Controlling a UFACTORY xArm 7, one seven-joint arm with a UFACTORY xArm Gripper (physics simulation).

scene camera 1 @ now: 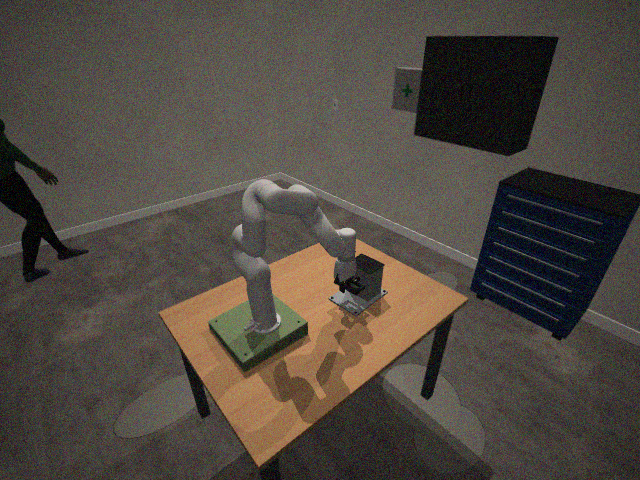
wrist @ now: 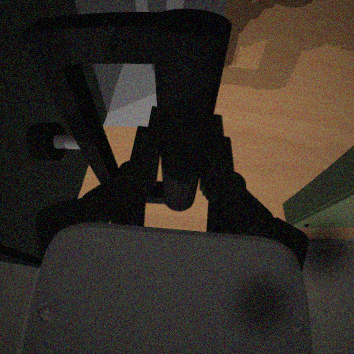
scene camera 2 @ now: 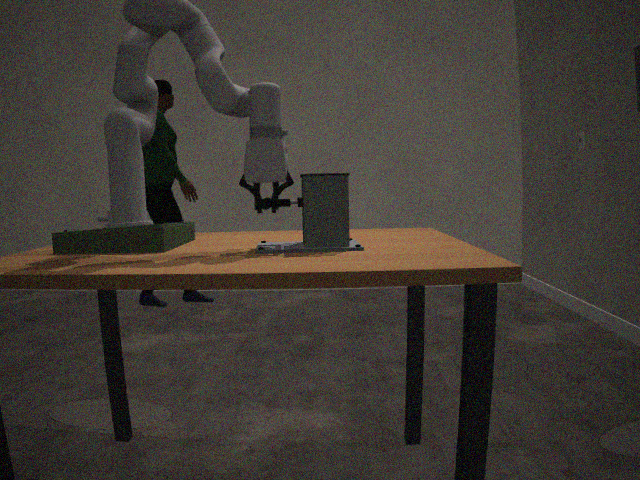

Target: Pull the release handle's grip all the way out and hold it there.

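Observation:
The release handle's black grip (scene camera 2: 267, 203) (wrist: 192, 75) stands out from the left side of the grey box (scene camera 1: 374, 279) (scene camera 2: 325, 211) in scene camera 2. A short stretch of light metal rod (scene camera 2: 294, 202) (wrist: 66, 142) shows between the handle and the box. My gripper (scene camera 1: 348, 285) (scene camera 2: 266, 205) (wrist: 183, 126) points down and is shut on the grip bar, one finger on each side of it. In the wrist view the bar's round end sticks out between the fingers toward the palm. In scene camera 1 the black fingers and handle blend together.
The box stands on a light base plate (scene camera 1: 355, 310) (scene camera 2: 269, 248) bolted to the wooden table (scene camera 1: 413, 304) (scene camera 2: 403, 258). The arm's green base block (scene camera 1: 232, 333) (scene camera 2: 108, 240) is at the table's other side. A person (scene camera 1: 25, 206) (scene camera 2: 161, 155) and a blue drawer cabinet (scene camera 1: 547, 253) are beyond the table.

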